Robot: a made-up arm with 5 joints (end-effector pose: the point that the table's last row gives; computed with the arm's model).
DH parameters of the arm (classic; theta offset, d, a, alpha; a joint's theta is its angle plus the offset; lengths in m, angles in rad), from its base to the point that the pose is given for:
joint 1: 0 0.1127 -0.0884 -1.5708
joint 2: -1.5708 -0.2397 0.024 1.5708
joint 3: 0 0.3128 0.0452 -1.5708
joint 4: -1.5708 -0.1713 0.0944 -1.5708
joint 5: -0.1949 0 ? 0
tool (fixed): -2.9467 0.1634 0 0
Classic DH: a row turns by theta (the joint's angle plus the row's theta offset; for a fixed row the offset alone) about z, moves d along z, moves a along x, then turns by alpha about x.
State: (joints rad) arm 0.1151 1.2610 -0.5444 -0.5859 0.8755
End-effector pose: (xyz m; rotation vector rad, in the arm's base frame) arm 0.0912 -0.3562 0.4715 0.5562 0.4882 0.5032
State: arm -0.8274 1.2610 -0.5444 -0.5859 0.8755
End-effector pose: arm -0.2345 -0.2831 0.4715 0.7142 0.1817 -0.3966
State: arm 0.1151 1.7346 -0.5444 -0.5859 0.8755
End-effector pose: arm 0.2387 -0.3391 0.3690 0.6237 0.9469 0.3554
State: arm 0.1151 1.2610 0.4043 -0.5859 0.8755
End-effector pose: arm 0.0752 -0.1282 0.4747 0.0175 0.7602 1.2742
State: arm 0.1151 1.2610 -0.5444 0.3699 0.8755
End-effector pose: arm 0.0555 -0.3095 0.2920 1.1092 1.2819 0.4841
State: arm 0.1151 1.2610 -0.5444 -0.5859 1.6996
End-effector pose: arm -0.0148 -0.2214 0.6178 0.7512 0.2392 1.2866
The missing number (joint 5, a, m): -0.2814
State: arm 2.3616 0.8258 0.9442 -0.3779 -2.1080
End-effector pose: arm 0.4398 0.1103 0.8422 0.1597 -0.8853 0.7752
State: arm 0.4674 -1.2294 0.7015 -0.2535 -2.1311
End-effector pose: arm -0.3773 -0.6859 -0.3598 1.3735 -1.1995 -1.6091
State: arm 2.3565 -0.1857 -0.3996 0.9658 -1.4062
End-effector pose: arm 0.7596 0.2917 0.1212 -0.8844 0.0973 1.1134
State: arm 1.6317 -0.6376 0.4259 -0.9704 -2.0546
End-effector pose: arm 0.6682 -0.5951 -0.1591 1.6541 -0.0257 -0.2436
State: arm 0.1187 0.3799 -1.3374 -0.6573 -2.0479
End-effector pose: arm -0.7554 -0.4323 0.0155 0.9781 1.1941 -2.2867
